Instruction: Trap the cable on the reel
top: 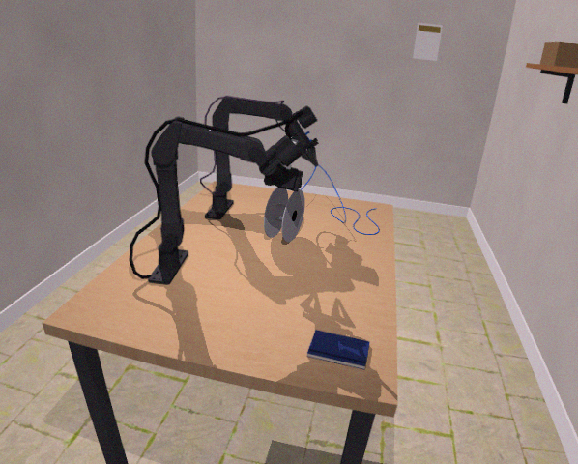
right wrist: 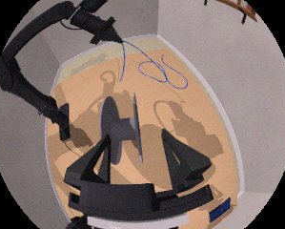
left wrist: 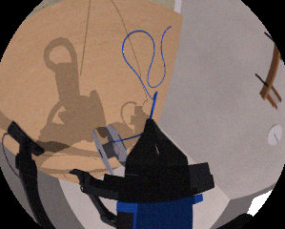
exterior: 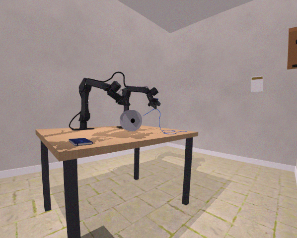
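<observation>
Right now my right hand is 20 mm past the grey reel, 60 mm to the right of it and 140 mm above it. From my right hand the other things lie so: blue book (230 mm ahead, 500 mm to the right, 230 mm below).
Right now the grey reel is 260 mm to the right of my left hand, 120 mm below it and 70 mm behind it. From my left hand the other things lie so: blue book (820 mm to the right, 210 mm below, 170 mm ahead).
</observation>
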